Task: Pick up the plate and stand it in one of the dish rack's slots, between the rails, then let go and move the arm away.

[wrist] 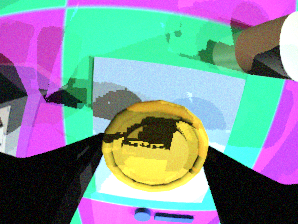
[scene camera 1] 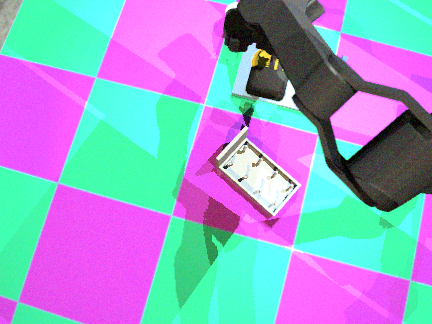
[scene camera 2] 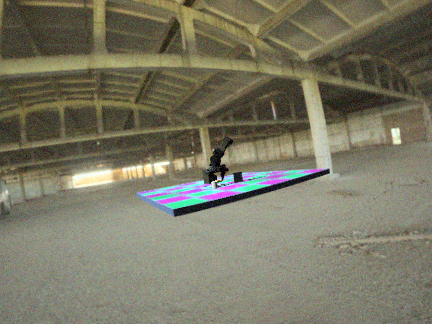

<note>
The gripper (scene camera 1: 270, 66) holds a yellow plate (wrist: 154, 145). Also in view: a white dish rack (scene camera 1: 270, 186) and a pale blue mat (scene camera 1: 245, 66).
The gripper also shows in the wrist view (wrist: 155, 145). The pale blue mat is seen too in the wrist view (wrist: 212, 97).
</note>
